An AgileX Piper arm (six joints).
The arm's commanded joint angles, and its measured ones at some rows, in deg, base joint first. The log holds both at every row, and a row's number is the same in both.
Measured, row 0:
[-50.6 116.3 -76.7 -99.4 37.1 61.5]
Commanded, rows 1 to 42:
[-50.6 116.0 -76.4 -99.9 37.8 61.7]
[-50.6 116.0 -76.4 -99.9 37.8 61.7]
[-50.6 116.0 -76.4 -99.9 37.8 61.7]
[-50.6 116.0 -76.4 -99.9 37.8 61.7]
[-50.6 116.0 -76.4 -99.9 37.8 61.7]
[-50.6 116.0 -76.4 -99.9 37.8 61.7]
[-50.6 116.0 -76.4 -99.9 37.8 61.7]
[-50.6 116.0 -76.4 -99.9 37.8 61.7]
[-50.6 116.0 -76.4 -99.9 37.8 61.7]
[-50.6 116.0 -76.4 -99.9 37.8 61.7]
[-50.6 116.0 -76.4 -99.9 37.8 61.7]
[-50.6 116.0 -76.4 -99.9 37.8 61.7]
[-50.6 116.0 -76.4 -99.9 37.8 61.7]
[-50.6 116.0 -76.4 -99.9 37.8 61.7]
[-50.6 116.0 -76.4 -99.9 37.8 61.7]
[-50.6 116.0 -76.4 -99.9 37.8 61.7]
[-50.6 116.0 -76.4 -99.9 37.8 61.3]
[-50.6 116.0 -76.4 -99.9 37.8 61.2]
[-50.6 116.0 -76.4 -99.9 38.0 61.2]
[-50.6 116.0 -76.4 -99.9 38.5 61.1]
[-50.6 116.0 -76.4 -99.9 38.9 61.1]
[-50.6 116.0 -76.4 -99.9 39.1 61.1]
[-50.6 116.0 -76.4 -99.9 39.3 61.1]
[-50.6 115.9 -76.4 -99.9 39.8 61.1]
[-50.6 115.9 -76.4 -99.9 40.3 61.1]
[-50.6 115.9 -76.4 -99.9 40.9 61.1]
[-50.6 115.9 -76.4 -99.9 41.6 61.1]
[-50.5 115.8 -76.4 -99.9 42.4 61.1]
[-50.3 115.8 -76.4 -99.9 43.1 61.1]
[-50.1 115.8 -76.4 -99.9 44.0 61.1]
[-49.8 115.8 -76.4 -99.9 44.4 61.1]
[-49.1 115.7 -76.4 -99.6 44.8 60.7]
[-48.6 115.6 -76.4 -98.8 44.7 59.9]
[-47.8 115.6 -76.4 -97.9 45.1 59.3]
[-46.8 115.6 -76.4 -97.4 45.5 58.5]
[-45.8 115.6 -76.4 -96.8 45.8 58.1]
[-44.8 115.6 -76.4 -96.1 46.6 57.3]
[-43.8 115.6 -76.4 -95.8 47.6 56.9]
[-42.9 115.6 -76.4 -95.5 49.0 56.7]
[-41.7 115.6 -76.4 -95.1 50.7 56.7]
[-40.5 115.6 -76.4 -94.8 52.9 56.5]
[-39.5 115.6 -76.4 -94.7 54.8 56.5]
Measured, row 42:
[-42.9 116.3 -76.7 -96.1 48.0 57.4]
